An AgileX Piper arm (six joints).
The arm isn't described. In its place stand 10 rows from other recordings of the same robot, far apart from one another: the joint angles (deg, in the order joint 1, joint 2, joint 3, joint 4, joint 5, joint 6), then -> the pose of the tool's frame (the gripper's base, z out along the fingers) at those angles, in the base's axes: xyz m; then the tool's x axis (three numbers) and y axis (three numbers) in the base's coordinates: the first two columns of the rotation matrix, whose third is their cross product.
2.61 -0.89 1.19 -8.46 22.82 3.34 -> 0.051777 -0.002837 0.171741 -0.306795 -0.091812 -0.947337 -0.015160 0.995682 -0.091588
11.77 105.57 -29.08 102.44 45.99 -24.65 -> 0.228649 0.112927 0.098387 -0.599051 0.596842 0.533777 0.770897 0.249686 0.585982
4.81 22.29 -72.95 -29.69 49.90 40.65 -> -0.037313 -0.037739 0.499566 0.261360 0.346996 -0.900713 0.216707 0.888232 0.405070
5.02 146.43 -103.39 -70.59 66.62 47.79 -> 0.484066 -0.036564 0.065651 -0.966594 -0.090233 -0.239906 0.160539 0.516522 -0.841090
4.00 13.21 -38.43 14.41 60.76 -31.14 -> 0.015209 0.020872 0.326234 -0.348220 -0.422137 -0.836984 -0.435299 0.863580 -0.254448
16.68 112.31 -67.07 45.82 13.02 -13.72 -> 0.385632 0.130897 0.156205 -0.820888 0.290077 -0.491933 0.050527 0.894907 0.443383
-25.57 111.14 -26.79 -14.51 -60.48 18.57 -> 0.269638 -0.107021 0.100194 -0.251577 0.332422 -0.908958 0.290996 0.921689 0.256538
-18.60 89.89 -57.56 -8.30 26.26 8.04 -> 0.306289 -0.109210 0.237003 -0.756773 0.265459 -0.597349 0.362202 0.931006 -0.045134
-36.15 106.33 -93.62 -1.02 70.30 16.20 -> 0.311427 -0.229402 0.282278 -0.597888 0.775106 -0.204304 0.785889 0.617008 0.040986
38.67 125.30 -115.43 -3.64 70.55 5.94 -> 0.369839 0.289001 0.243867 -0.803355 -0.537570 -0.256200 -0.547588 0.835932 -0.036943
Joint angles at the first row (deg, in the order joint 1, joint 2, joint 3, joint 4, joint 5, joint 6):
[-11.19 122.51 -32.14 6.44 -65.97 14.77]
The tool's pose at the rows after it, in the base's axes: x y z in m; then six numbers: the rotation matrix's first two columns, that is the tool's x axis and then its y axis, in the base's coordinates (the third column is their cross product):
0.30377 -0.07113 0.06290 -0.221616 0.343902 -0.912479 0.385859 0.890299 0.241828
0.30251 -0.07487 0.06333 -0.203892 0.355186 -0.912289 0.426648 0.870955 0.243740
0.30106 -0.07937 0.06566 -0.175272 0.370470 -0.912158 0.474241 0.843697 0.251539
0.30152 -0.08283 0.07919 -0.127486 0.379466 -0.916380 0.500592 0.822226 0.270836
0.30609 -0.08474 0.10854 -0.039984 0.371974 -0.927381 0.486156 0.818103 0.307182
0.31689 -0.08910 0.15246 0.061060 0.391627 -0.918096 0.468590 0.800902 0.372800
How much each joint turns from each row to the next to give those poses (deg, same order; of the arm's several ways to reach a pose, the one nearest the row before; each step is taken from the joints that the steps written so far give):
[0.00 -0.18 0.00 1.05 0.00 -0.59]
[0.00 -0.08 0.00 2.73 0.00 -0.14]
[0.00 -0.47 0.00 3.32 0.06 0.05]
[0.00 -2.74 0.00 2.47 0.86 0.04]
[0.00 -5.30 -0.61 0.83 0.83 0.08]
[-0.25 -7.42 -3.36 1.56 5.68 0.22]

